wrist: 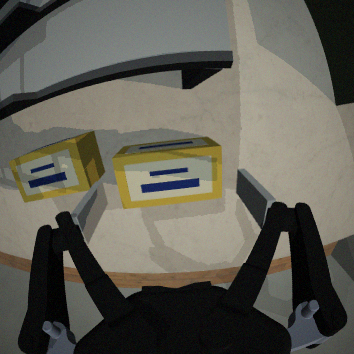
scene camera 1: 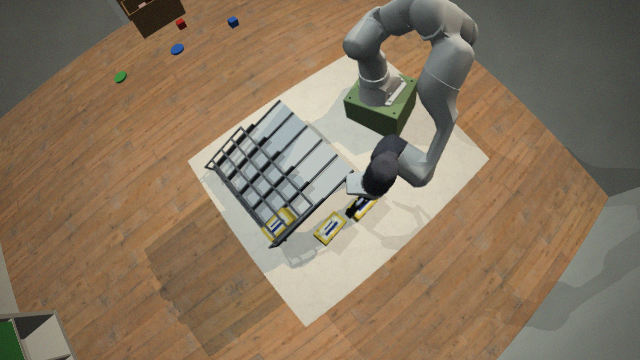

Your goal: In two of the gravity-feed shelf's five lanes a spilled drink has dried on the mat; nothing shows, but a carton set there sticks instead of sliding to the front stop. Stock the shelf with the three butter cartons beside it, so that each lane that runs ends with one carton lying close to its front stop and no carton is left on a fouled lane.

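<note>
The gravity-feed shelf (scene camera 1: 302, 145) (wrist: 150, 30) has five sloping pale lanes with dark dividers and a dark grid over its front part. One yellow butter carton (scene camera 1: 278, 225) lies in the outermost lane on the loose cartons' side, close to the front stop, seen through the grid. A second carton (scene camera 1: 330, 228) (wrist: 48, 172) lies on the pale mat beside the shelf. A third carton (scene camera 1: 367, 209) (wrist: 167, 176) lies nearer the robot base, partly hidden by the gripper in the scene view. My gripper (scene camera 1: 360, 204) (wrist: 170, 186) is open and empty over this third carton, its fingers apart toward the carton's two ends.
The green base block (scene camera 1: 372, 117) of the arm stands on the pale mat (scene camera 1: 310, 300) behind the shelf. The shelf's raised side rail runs close beside the two loose cartons. Small red and blue cubes and blue and green discs lie far off on the wooden floor.
</note>
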